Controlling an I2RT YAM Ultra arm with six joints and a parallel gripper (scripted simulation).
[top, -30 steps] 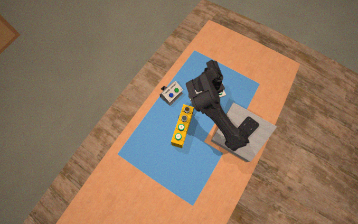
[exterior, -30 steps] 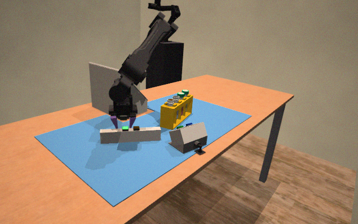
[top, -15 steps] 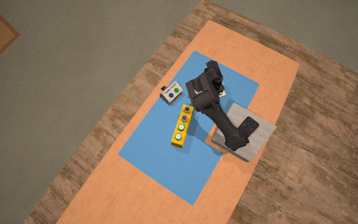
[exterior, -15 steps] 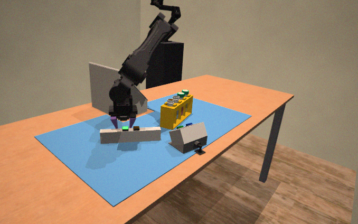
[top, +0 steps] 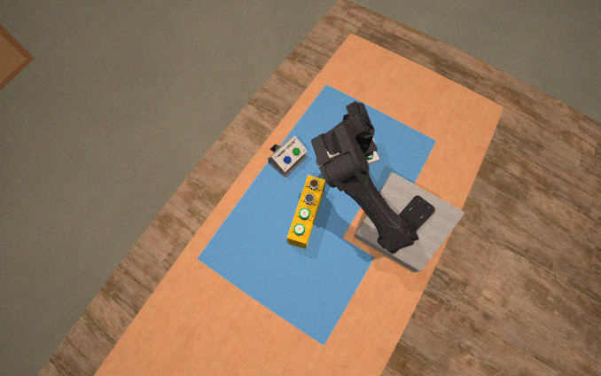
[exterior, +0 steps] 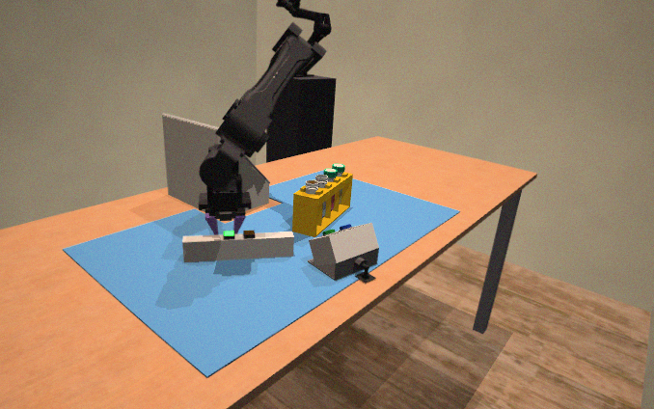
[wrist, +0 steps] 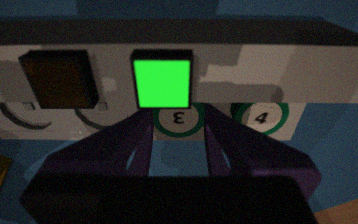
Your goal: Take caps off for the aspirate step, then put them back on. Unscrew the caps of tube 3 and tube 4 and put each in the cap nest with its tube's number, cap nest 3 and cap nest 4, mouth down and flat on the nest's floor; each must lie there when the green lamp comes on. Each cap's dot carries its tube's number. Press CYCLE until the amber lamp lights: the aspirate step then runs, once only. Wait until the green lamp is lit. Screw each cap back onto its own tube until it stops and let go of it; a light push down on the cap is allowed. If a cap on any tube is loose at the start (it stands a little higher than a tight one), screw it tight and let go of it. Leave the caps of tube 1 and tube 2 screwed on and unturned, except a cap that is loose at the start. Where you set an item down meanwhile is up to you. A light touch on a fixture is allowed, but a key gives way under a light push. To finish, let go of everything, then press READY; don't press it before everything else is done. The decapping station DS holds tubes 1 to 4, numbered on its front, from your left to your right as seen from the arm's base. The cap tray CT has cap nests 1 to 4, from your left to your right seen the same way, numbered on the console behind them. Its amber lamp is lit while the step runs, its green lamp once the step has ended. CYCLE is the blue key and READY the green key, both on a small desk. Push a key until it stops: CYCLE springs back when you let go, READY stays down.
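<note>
The cap 4 is 40 mm to the right of my hand, 30 mm behind it and 10 mm below it. Round my hand: green key (180 mm ahead, 130 mm to the left, 40 mm above); cap 3 (10 mm below); blue key (180 mm ahead, 170 mm to the left, 40 mm above).
</note>
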